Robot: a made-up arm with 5 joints.
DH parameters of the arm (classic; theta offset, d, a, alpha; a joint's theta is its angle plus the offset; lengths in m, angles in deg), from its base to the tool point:
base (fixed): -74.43 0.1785 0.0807 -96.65
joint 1: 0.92 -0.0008 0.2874 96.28
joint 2: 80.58 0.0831 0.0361 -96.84
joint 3: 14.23 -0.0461 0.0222 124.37
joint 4: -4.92 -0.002 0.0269 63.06
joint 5: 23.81 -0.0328 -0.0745 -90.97
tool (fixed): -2.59 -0.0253 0 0
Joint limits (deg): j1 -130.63..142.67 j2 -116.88..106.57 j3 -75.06..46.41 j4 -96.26..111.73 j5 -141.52..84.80
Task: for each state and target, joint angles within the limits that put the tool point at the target. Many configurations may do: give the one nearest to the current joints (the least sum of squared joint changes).
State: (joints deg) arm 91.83 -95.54 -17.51 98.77 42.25
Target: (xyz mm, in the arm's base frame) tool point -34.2 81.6 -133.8
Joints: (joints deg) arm 123.02 -78.57 -17.84 97.74 54.74
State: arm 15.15 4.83 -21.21 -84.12 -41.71
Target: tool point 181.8 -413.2 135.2
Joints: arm 25.14 -19.45 -22.42 -94.55 -59.53
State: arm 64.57 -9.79 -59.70 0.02 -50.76
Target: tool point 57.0 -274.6 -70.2
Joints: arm 60.59 -9.34 -67.22 10.83 -36.09
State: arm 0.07 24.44 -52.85 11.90 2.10
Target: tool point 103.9 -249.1 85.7
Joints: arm 37.99 74.07 -53.40 12.84 28.04
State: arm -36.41 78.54 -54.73 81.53 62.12
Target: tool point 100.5 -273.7 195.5
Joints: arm 3.73 69.32 -30.40 90.20 46.34
